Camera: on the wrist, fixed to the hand. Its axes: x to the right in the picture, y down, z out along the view.
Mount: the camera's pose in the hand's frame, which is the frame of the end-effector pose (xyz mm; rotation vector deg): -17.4 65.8 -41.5 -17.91 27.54 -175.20
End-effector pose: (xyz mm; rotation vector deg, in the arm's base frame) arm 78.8 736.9 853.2 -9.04 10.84 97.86
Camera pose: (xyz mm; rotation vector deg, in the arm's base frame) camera 16.0 701.9 818.7 -33.37 -5.31 -79.51
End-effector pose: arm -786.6 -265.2 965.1 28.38 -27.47 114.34
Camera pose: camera -843.6 -284.8 912.9 2.49 22.92 -55.18
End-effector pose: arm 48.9 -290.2 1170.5 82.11 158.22 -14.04
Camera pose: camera 114.8 -260.9 1204.5 138.80 -77.31 -24.19
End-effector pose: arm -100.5 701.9 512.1 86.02 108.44 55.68
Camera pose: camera -89.7 684.4 589.1 -115.66 85.23 -15.06
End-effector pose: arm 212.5 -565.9 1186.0 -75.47 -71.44 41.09
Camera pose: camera 263.3 -582.3 1126.8 61.07 -75.02 -102.67
